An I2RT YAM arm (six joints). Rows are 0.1 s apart.
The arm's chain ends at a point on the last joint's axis. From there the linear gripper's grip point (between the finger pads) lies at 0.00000 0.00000 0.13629 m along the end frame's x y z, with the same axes.
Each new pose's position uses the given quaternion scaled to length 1; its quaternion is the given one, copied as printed.
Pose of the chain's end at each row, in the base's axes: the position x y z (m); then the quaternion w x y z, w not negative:
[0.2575, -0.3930, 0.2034, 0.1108, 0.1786, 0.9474, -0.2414]
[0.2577, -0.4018, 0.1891, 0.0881, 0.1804, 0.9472, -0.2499]
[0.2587, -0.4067, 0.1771, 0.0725, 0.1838, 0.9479, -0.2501]
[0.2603, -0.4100, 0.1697, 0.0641, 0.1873, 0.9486, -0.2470]
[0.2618, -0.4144, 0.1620, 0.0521, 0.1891, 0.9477, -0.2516]
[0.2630, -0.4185, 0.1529, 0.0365, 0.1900, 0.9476, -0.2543]
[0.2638, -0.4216, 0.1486, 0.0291, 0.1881, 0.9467, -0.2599]
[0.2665, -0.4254, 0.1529, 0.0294, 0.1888, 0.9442, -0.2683]
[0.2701, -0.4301, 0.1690, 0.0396, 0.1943, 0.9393, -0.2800]
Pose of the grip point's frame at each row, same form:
[0.2744, -0.4607, 0.0863, 0.1108, 0.1786, 0.9474, -0.2414]
[0.2682, -0.4707, 0.0719, 0.0881, 0.1804, 0.9472, -0.2499]
[0.2649, -0.4749, 0.0593, 0.0725, 0.1838, 0.9479, -0.2501]
[0.2643, -0.4771, 0.0512, 0.0641, 0.1873, 0.9486, -0.2470]
[0.2623, -0.4821, 0.0437, 0.0521, 0.1891, 0.9477, -0.2516]
[0.2593, -0.4861, 0.0346, 0.0365, 0.1900, 0.9476, -0.2543]
[0.2580, -0.4902, 0.0310, 0.0291, 0.1881, 0.9467, -0.2599]
[0.2603, -0.4960, 0.0365, 0.0294, 0.1888, 0.9442, -0.2683]
[0.2654, -0.5039, 0.0545, 0.0396, 0.1943, 0.9393, -0.2800]

